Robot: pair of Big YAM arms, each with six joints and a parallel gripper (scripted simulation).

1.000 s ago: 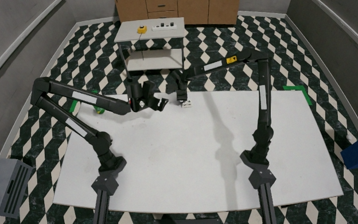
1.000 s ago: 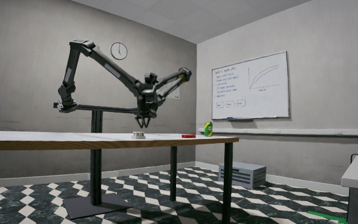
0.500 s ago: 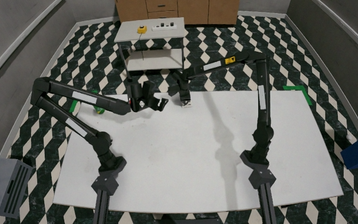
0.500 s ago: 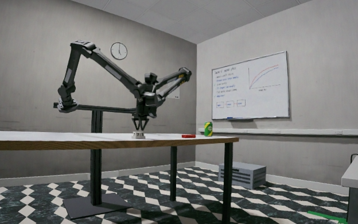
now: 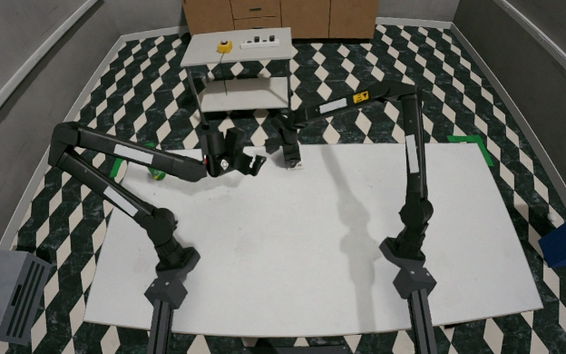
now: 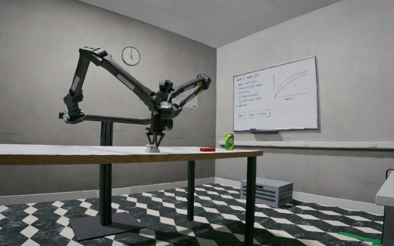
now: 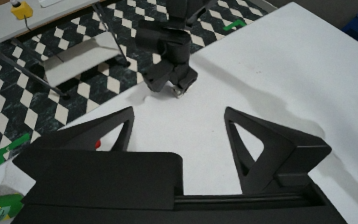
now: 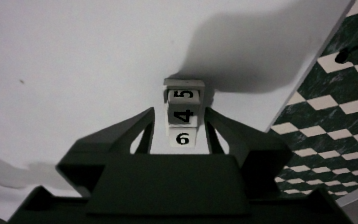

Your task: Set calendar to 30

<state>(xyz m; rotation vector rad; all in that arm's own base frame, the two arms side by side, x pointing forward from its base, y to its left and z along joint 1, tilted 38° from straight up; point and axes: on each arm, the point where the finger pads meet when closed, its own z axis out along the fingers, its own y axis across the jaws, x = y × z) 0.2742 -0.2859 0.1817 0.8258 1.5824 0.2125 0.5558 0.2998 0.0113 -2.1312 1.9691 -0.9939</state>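
Now: the flat white tray 2 cm to the right of my right hand and 3 cm below it. The rest, counted from my right hand: flat red object 5 cm ahead, 37 cm to the left, 2 cm below.
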